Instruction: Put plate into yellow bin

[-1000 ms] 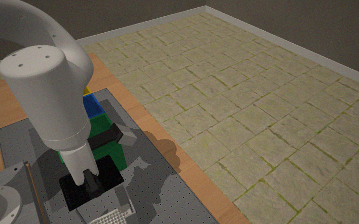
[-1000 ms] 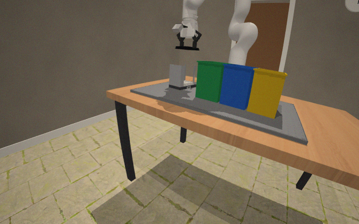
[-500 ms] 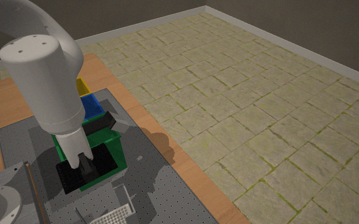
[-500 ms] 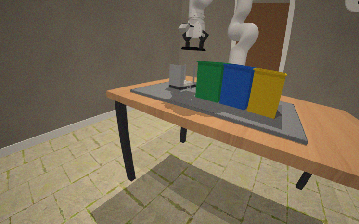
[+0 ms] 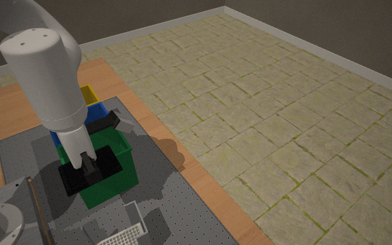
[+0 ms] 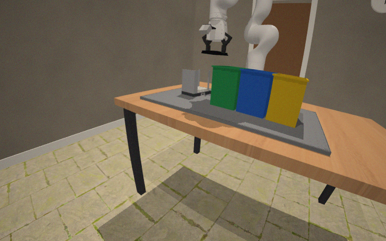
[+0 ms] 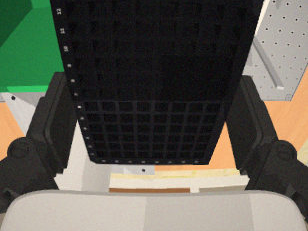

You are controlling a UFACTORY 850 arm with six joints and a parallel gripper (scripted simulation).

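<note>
Right now my hand is 370 mm to the right of the yellow bin, 160 mm above it and 90 mm short of it. Round my hand: green bin 160 mm below, 110 mm to the left, 50 mm ahead; then white plate 220 mm below, 110 mm to the right, 30 mm behind; then black 96-well plate 10 mm below.
</note>
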